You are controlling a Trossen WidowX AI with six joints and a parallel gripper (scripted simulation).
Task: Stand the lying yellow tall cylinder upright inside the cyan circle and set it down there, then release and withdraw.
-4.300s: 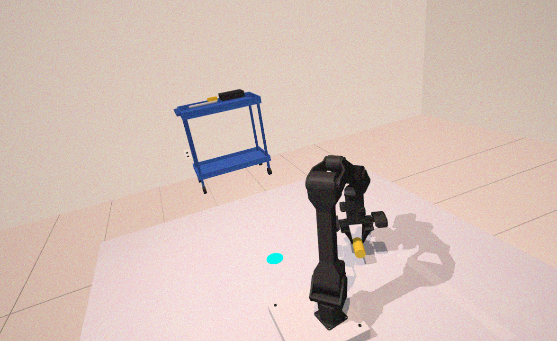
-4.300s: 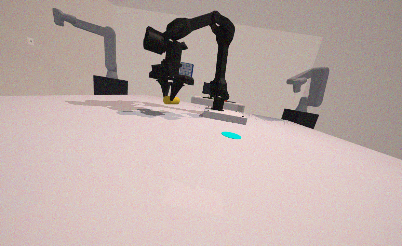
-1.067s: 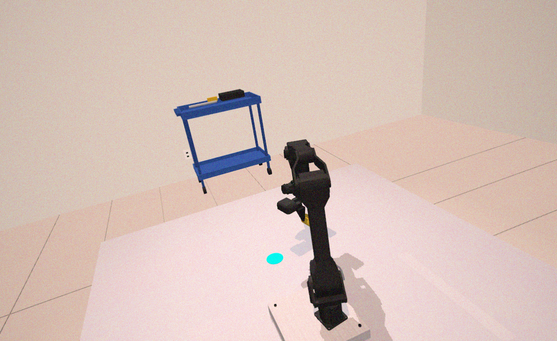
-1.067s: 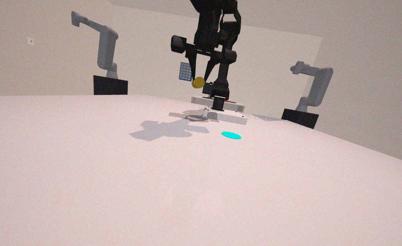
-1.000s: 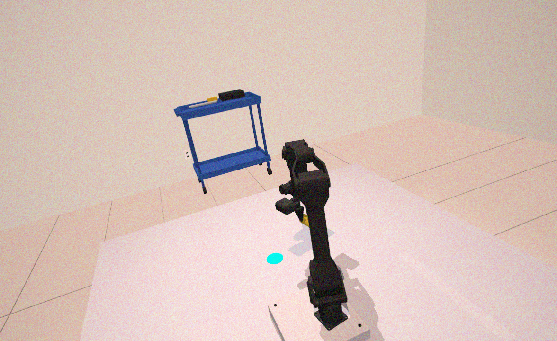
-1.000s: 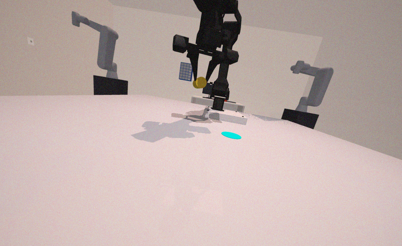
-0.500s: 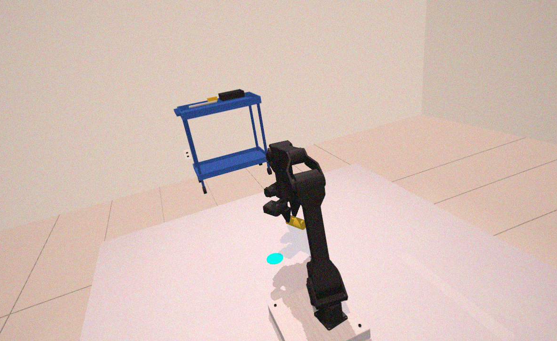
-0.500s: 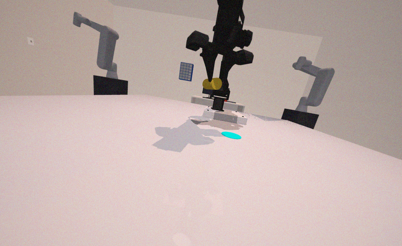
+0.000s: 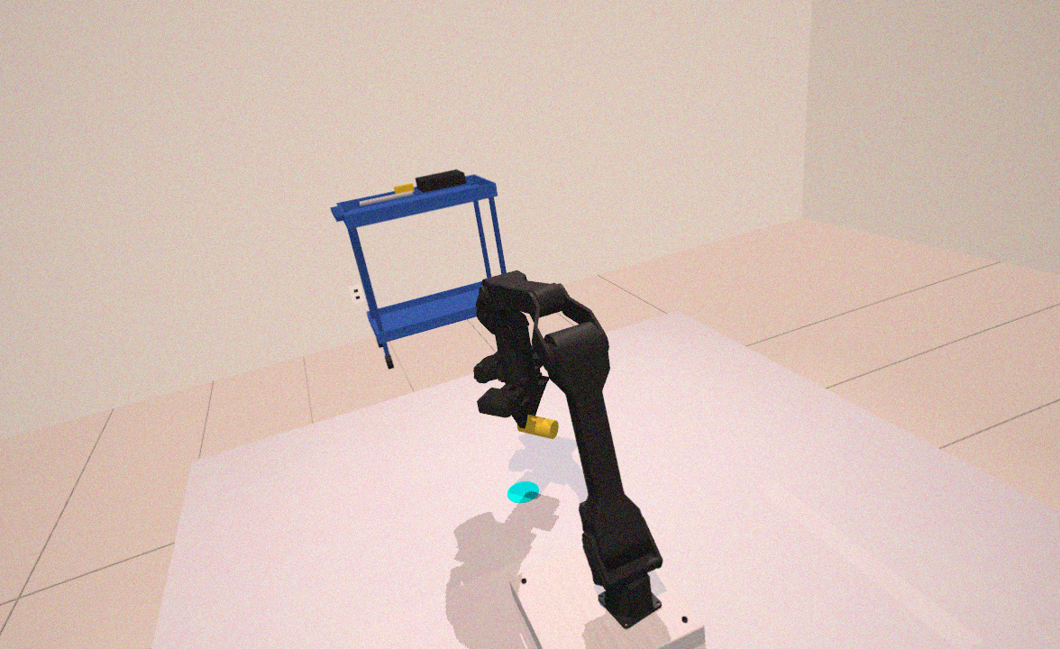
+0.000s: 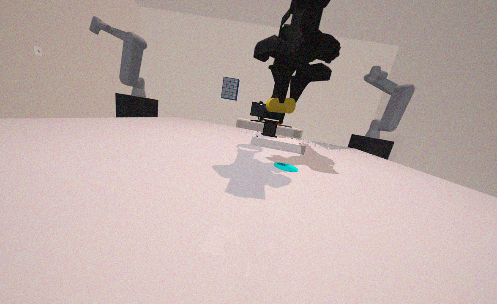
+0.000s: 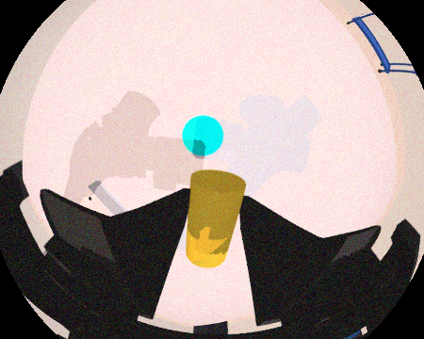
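The cyan circle lies 140 mm below my gripper tip, 30 mm to the left of it and 10 mm ahead of it. From my gripper tip the other things lie so: yellow tall cylinder (20 mm behind, 10 mm to the right).
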